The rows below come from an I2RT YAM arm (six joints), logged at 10 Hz.
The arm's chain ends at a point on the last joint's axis. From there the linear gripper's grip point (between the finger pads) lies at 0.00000 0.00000 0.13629 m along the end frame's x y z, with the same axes.
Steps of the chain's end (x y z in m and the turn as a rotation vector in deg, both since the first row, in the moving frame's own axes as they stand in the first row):
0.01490 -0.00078 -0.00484 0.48 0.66 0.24
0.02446 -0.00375 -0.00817 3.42 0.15 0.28
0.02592 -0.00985 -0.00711 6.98 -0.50 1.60
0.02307 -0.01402 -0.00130 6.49 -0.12 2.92
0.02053 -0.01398 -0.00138 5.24 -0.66 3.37
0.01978 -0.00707 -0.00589 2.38 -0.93 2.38
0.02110 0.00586 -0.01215 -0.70 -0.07 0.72
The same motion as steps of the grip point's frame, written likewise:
0.01647 -0.00192 -0.00485 0.48 0.66 0.24
0.02484 -0.01188 -0.00841 3.42 0.15 0.28
0.02497 -0.02643 -0.00813 6.98 -0.50 1.60
0.02318 -0.02943 -0.00217 6.49 -0.12 2.92
0.01933 -0.02647 -0.00196 5.24 -0.66 3.37
0.01769 -0.01277 -0.00603 2.38 -0.93 2.38
0.02092 0.00752 -0.01216 -0.70 -0.07 0.72

